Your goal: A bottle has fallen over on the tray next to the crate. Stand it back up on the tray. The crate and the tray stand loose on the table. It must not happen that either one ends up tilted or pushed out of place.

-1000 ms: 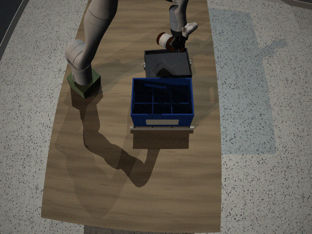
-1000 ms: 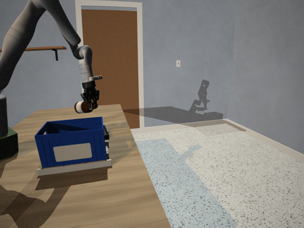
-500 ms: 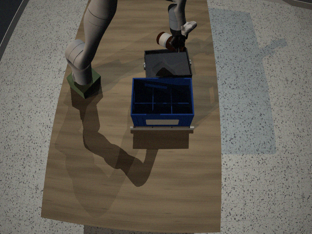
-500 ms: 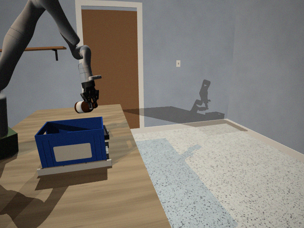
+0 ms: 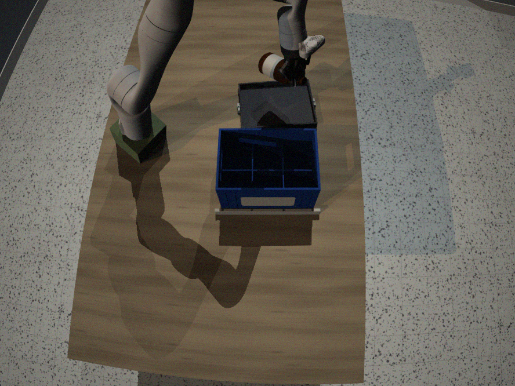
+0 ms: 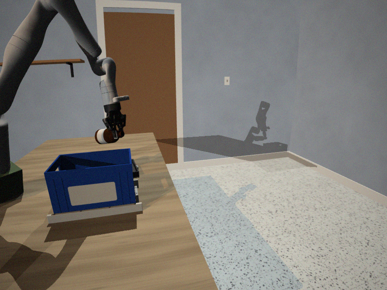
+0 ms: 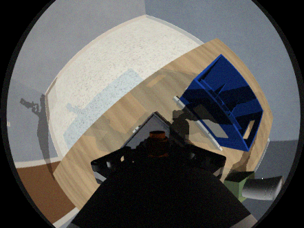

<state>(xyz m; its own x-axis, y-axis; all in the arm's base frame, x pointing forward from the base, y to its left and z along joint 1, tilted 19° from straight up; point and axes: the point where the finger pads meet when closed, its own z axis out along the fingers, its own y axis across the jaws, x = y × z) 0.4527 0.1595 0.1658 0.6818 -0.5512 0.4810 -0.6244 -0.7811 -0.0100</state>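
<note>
Right now my hand is 40 mm past the brown bottle, 30 mm to the right of it and 10 mm above it. From my hand the other things lie so: tray: 60 mm behind, 30 mm to the left, 190 mm below; then blue crate: 90 mm behind, 260 mm to the right, 120 mm below.
</note>
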